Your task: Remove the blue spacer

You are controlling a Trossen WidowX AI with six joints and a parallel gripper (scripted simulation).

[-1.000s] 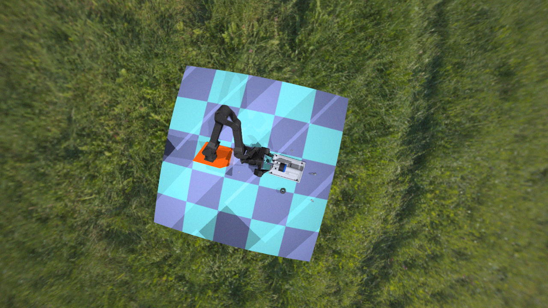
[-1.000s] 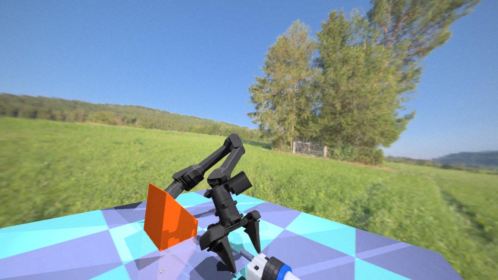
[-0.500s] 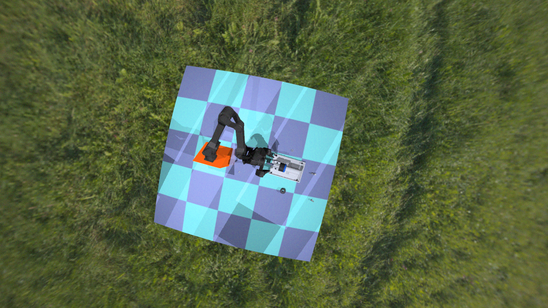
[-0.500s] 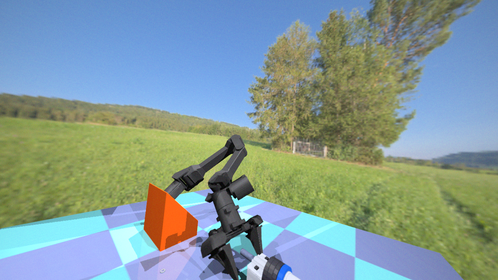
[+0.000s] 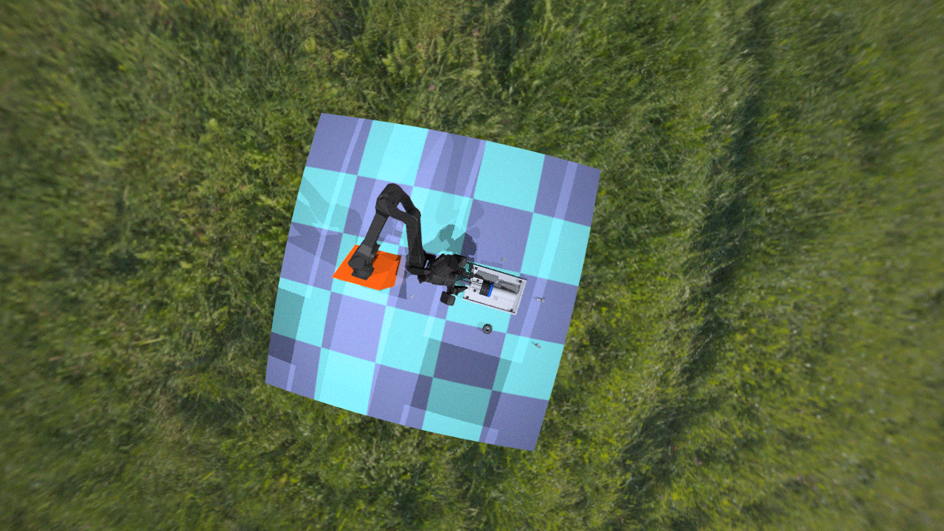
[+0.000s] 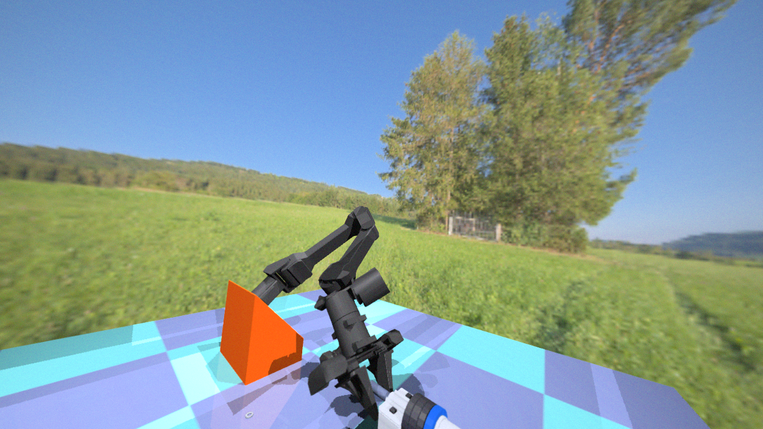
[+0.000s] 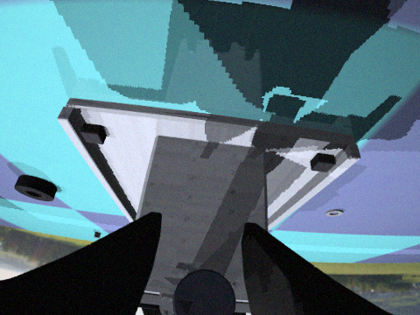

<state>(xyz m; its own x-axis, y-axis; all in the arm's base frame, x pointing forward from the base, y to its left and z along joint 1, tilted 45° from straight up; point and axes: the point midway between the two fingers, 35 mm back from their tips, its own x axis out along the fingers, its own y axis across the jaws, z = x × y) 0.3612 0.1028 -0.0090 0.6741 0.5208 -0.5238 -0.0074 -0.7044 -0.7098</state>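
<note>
My gripper tip is 40 mm short of the grey shaft and 30 mm below it. Round my gripper tip: black spacer: 70 mm ahead, 20 mm above; white baseplate: 120 mm ahead, 10 mm below; blue spacer: 90 mm ahead, 20 mm above.
</note>
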